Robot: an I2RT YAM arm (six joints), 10 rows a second.
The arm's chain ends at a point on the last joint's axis. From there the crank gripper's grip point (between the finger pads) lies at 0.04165 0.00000 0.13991 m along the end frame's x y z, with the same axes.
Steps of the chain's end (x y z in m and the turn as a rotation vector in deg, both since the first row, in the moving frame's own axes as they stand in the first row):
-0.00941, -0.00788, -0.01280, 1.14, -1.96, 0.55
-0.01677, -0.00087, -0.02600, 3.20, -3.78, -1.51
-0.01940, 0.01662, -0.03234, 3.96, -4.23, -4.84
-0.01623, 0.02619, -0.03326, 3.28, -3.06, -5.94
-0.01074, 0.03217, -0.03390, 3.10, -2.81, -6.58
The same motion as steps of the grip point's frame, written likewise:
-0.01421, -0.01030, -0.01148, 1.14, -1.96, 0.55
-0.02620, -0.00972, -0.02381, 3.20, -3.78, -1.51
-0.03037, 0.00380, -0.03011, 3.96, -4.23, -4.84
-0.02438, 0.01422, -0.03159, 3.28, -3.06, -5.94
-0.01834, 0.02019, -0.03237, 3.10, -2.81, -6.58

